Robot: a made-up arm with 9 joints. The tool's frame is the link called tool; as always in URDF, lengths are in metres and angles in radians. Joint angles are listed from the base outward.
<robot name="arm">
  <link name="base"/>
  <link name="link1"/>
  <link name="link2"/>
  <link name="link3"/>
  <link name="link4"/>
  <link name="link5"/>
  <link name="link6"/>
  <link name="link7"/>
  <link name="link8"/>
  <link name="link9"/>
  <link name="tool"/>
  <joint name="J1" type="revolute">
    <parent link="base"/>
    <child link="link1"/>
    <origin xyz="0 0 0.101" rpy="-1.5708 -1.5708 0"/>
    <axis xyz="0 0 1"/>
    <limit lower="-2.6" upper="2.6"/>
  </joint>
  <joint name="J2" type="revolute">
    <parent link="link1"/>
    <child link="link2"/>
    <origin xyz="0.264 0.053 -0.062" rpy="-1.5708 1.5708 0"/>
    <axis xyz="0 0 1"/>
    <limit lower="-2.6" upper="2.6"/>
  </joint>
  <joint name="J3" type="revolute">
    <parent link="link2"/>
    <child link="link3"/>
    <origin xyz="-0.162 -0.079 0.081" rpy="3.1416 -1.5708 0"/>
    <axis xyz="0 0 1"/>
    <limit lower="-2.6" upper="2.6"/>
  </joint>
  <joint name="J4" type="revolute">
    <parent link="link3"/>
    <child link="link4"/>
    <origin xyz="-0.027 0.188 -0.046" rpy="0 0 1.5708"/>
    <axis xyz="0 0 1"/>
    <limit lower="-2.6" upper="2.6"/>
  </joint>
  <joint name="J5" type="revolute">
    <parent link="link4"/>
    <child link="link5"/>
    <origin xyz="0.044 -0.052 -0.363" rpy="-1.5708 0 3.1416"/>
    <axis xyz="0 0 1"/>
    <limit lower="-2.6" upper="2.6"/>
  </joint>
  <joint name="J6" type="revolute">
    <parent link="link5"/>
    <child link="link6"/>
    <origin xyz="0.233 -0.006 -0.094" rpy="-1.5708 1.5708 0"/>
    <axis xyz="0 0 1"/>
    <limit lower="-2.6" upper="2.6"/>
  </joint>
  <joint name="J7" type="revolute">
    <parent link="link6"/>
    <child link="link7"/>
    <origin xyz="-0.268 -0.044 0.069" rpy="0 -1.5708 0"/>
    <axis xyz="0 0 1"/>
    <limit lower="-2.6" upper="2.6"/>
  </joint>
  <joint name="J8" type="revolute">
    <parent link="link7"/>
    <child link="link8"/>
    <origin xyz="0.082 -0.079 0.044" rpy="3.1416 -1.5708 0"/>
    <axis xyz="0 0 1"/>
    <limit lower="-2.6" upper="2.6"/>
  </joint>
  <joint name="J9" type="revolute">
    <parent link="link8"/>
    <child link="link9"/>
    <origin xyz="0.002 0.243 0.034" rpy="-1.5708 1.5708 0"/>
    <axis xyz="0 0 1"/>
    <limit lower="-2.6" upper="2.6"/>
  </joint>
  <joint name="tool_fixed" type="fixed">
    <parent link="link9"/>
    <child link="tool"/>
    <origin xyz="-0.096 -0.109 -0.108" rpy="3.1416 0 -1.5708"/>
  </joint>
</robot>
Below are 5 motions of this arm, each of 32 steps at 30 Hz.
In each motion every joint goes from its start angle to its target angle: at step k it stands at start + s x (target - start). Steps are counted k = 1, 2, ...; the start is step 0. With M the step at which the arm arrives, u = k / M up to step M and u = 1 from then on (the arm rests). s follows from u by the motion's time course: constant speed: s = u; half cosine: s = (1 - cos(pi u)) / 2; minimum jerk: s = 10 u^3 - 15 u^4 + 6 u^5.
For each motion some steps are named. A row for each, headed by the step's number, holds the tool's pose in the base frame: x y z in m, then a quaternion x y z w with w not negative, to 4 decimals.
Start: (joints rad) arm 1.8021 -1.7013 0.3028 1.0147 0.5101 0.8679 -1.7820 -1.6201 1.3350
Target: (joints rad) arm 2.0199 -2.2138 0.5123 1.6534 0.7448 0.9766 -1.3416 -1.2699 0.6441
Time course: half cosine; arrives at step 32
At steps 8, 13, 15, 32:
8: -0.8868 0.0844 -0.1916 0.4569 0.0015 0.7384 0.4960
13: -0.9487 0.0191 -0.0957 0.5180 -0.0415 0.7402 0.4266
15: -0.9722 -0.0181 -0.0472 0.5453 -0.0594 0.7376 0.3939
32: -1.0130 -0.3175 0.2474 0.6859 -0.1455 0.6854 0.1963

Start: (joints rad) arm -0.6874 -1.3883 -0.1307 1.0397 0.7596 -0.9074 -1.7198 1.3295 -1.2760
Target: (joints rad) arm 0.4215 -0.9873 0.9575 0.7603 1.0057 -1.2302 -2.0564 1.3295 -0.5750
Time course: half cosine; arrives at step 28
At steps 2, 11, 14, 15, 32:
2: 0.5857 0.4568 0.0712 -0.4930 -0.3373 -0.0809 0.7979
11: 0.3905 0.5778 -0.0288 -0.3535 -0.3576 -0.0027 0.8644
14: 0.2906 0.6079 -0.0319 -0.2592 -0.3420 0.0121 0.9032
15: 0.2599 0.6133 -0.0269 -0.2252 -0.3323 0.0127 0.9158
32: 0.1063 0.5854 0.0621 0.0471 -0.1775 -0.0607 0.9811

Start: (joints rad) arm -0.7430 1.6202 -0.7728 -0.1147 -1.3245 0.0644 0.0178 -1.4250 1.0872
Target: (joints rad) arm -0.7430 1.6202 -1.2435 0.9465 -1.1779 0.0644 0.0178 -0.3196 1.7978
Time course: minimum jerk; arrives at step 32
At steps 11, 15, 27, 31, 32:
11: -0.0280 0.1112 0.8427 0.5941 -0.4415 -0.0750 0.6682
15: 0.0493 0.1028 0.8450 0.5677 -0.3659 -0.2127 0.7061
27: 0.1583 0.0599 0.8086 0.4645 -0.1421 -0.5342 0.6918
31: 0.1605 0.0575 0.8058 0.4569 -0.1286 -0.5501 0.6871
32: 0.1605 0.0575 0.8058 0.4568 -0.1285 -0.5503 0.6870

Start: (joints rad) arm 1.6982 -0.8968 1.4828 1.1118 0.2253 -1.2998 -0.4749 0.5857 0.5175
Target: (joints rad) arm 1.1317 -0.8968 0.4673 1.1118 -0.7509 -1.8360 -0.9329 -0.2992 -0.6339
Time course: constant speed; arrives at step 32
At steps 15, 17, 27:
15: -0.1085 0.6329 0.4487 0.1161 -0.8546 -0.0033 0.5062
17: -0.1159 0.6541 0.4263 0.0517 -0.8863 0.0164 0.4599
27: -0.1284 0.7432 0.2880 -0.2543 -0.9471 0.0940 0.1716

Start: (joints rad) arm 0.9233 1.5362 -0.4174 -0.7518 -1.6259 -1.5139 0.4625 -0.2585 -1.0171
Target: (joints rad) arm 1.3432 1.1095 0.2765 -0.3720 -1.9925 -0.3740 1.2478 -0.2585 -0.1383
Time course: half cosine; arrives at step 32
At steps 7, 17, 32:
7: 0.6757 -0.0047 0.6674 0.5246 -0.4715 0.4932 0.5092
17: 0.7403 0.2017 0.3435 0.5547 0.0200 0.4113 0.7230
32: 0.7380 0.1749 -0.0955 0.3025 0.4228 0.0652 0.8518

